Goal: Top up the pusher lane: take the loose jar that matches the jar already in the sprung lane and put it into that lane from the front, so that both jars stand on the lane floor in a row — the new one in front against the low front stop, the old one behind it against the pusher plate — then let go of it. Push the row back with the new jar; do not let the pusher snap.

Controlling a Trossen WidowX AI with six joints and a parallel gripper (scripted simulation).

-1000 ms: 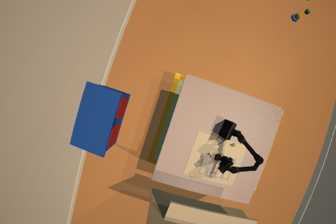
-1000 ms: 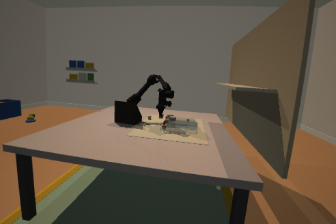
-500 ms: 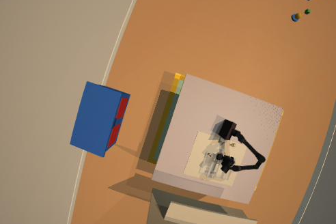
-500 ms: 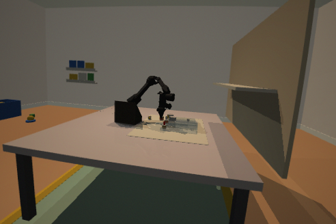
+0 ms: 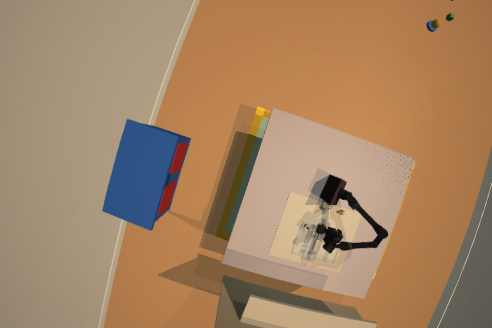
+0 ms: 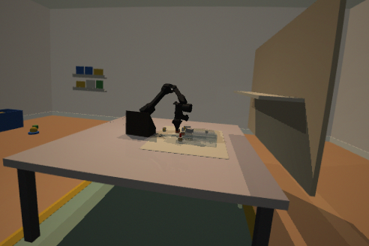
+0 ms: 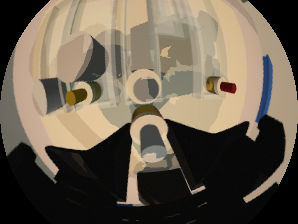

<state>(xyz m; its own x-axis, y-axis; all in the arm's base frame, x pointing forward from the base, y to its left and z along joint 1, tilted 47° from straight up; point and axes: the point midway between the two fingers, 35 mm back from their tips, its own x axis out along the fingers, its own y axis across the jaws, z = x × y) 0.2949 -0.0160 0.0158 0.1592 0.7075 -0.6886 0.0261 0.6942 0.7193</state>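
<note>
The cream mat is 10 cm ahead of my gripper tip, 2 cm to the right of it and 5 cm below it. Round my gripper tip: clear sprung lane (19 cm ahead, 3 cm to the right, 3 cm below).
</note>
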